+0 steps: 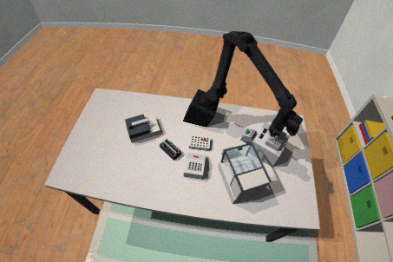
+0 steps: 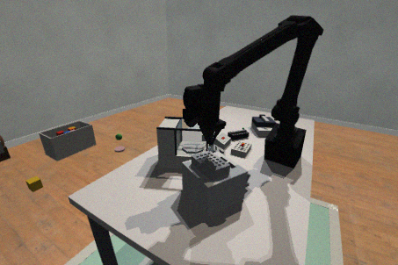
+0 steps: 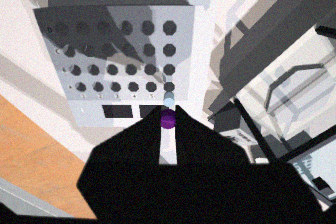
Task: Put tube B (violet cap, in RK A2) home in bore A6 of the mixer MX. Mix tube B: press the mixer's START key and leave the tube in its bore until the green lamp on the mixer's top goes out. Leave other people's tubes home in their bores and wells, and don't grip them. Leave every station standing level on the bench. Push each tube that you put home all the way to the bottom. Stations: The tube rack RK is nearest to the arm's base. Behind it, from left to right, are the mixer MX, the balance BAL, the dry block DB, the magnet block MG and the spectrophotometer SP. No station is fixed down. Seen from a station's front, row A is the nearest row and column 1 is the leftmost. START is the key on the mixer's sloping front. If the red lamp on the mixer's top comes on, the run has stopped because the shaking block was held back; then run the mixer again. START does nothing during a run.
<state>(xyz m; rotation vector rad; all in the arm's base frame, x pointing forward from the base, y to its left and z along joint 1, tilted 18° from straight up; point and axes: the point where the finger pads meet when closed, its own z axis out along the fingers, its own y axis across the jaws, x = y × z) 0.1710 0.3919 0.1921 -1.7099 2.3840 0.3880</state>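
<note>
My gripper is now 20 mm above the tube B. From my hand the other things lie so: mixer block (30 mm behind, 40 mm to the left, 60 mm below); then green start key (90 mm behind, 130 mm to the right, 150 mm below); then print key (70 mm ahead, 210 mm to the right, 150 mm below).
</note>
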